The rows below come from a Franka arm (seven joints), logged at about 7 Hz.
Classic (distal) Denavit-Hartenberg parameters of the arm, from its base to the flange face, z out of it. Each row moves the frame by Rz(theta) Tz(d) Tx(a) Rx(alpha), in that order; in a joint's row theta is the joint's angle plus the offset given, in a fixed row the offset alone. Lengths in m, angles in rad.
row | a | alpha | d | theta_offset
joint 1 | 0 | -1.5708 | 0.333 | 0
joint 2 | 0 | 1.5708 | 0 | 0
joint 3 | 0.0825 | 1.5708 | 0.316 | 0
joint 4 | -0.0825 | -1.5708 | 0 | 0
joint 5 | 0 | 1.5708 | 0.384 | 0
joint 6 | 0.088 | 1.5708 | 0 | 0
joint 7 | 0 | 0 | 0.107 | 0
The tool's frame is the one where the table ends.
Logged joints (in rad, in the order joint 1, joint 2, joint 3, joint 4, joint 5, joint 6, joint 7), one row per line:
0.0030 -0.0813 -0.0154 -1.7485 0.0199 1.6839 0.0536
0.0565 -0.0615 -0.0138 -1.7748 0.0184 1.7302 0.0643
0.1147 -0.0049 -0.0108 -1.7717 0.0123 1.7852 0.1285
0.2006 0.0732 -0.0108 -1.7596 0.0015 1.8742 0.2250
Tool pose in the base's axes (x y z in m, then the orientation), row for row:
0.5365 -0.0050 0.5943 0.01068 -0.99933 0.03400 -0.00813
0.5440 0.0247 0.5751 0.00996 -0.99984 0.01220 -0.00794
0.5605 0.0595 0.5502 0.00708 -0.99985 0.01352 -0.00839
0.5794 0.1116 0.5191 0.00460 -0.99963 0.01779 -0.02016
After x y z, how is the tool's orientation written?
As a quaternion, w x y z.
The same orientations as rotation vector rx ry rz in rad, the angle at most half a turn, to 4 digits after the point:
-3.1183 0.1061 -0.0254
-3.1213 0.0381 -0.0248
-3.1270 0.0423 -0.0262
-3.1313 0.0557 -0.0631

